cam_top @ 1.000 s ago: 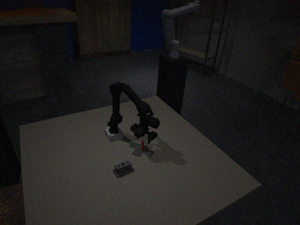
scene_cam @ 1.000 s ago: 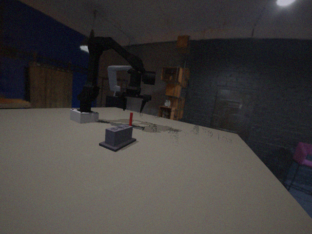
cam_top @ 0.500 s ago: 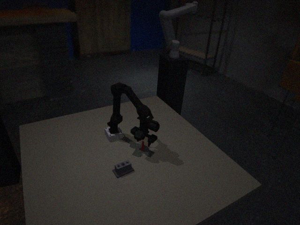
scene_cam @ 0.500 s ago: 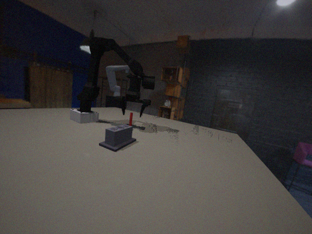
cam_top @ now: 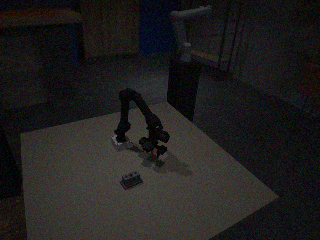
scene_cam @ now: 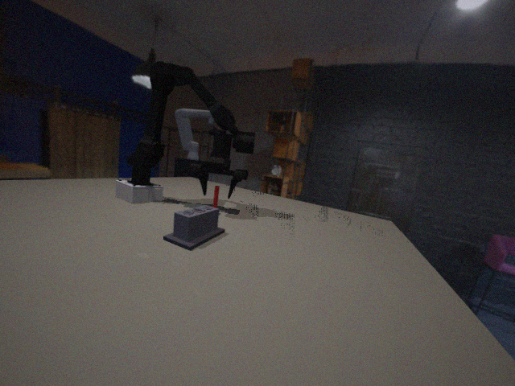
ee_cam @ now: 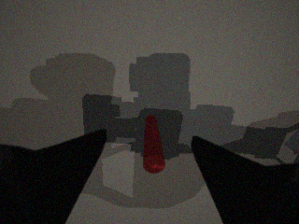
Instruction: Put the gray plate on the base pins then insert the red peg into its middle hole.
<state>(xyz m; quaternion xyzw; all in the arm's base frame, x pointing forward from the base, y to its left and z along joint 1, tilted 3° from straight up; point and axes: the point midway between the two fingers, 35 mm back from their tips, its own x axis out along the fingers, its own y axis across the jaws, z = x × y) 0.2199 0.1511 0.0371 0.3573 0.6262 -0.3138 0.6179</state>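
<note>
My gripper tip is right at the red peg. Also, from my gripper tip: dark flat base: 18 cm to the right, 14 cm ahead, 3 cm below; then gray plate: 19 cm to the right, 14 cm ahead.
</note>
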